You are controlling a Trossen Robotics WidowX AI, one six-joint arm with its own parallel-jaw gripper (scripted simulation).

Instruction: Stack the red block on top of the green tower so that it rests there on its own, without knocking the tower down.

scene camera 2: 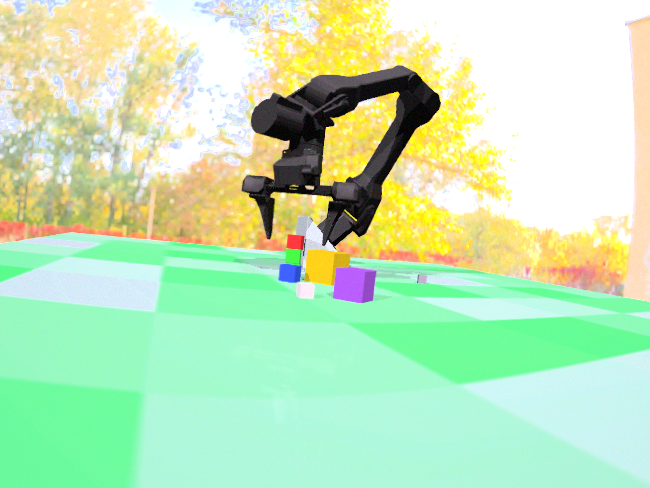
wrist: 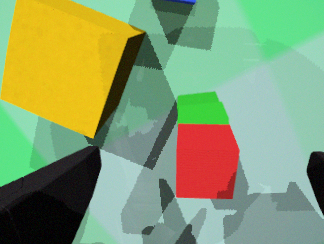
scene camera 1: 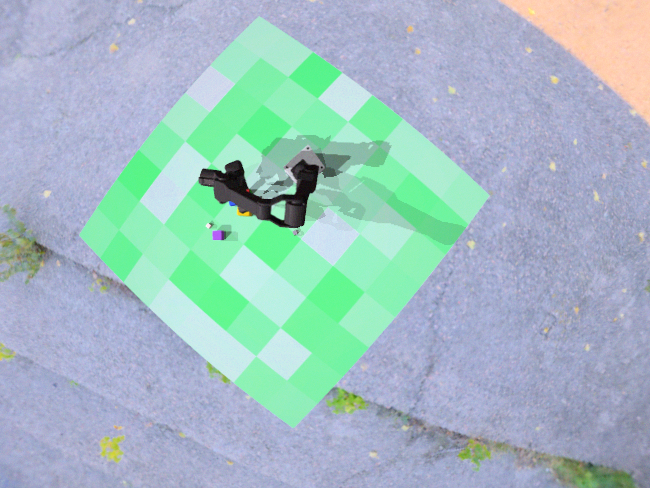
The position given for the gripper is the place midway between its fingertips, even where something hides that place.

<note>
The gripper point(scene camera 2: 295, 242) is open, holding nothing. Further things: a red block point(wrist: 206, 157), a green block point(wrist: 210, 112), a large yellow block point(scene camera 2: 321, 265) and a purple block point(scene camera 2: 351, 284).
The large yellow block shows as well in the wrist view point(wrist: 71, 69). The gripper is seen too in the wrist view point(wrist: 204, 159). The wrist view misses the purple block: it is out of frame.
</note>
